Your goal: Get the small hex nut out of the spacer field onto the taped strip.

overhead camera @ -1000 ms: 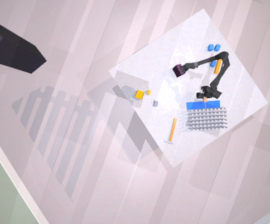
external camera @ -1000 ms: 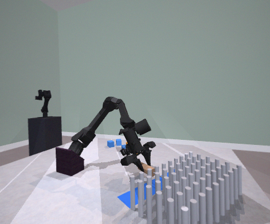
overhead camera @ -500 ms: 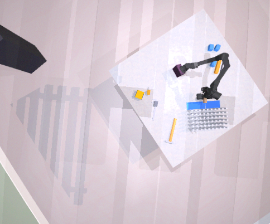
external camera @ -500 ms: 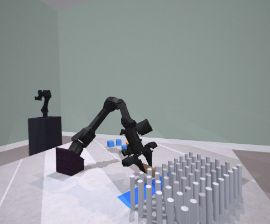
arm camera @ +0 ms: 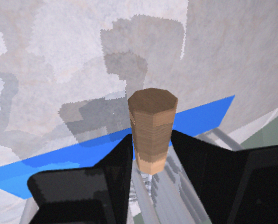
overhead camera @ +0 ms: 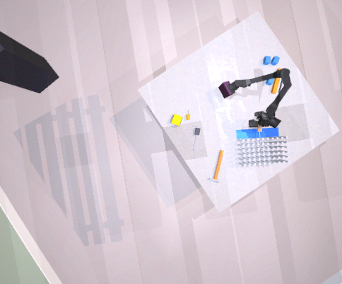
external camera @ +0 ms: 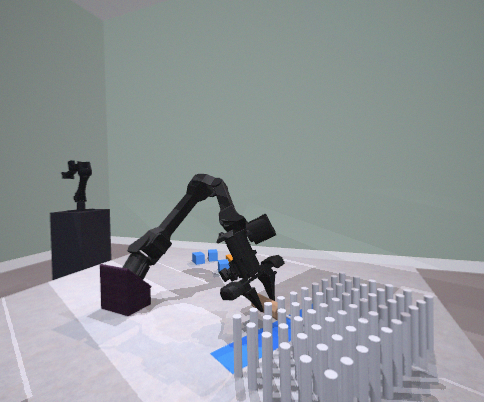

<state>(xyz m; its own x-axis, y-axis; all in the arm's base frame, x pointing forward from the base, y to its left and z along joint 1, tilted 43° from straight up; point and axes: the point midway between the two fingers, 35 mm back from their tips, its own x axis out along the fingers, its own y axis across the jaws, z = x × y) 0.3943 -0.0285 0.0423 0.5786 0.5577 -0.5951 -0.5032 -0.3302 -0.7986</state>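
The blue taped strip is 5 cm ahead of my gripper tip, 3 cm to the right of it and 4 cm below it. Also, from my gripper tip: orange bar (21 cm behind, 38 cm to the left, 2 cm below); yellow block (49 cm behind, 51 cm to the right, 1 cm below).
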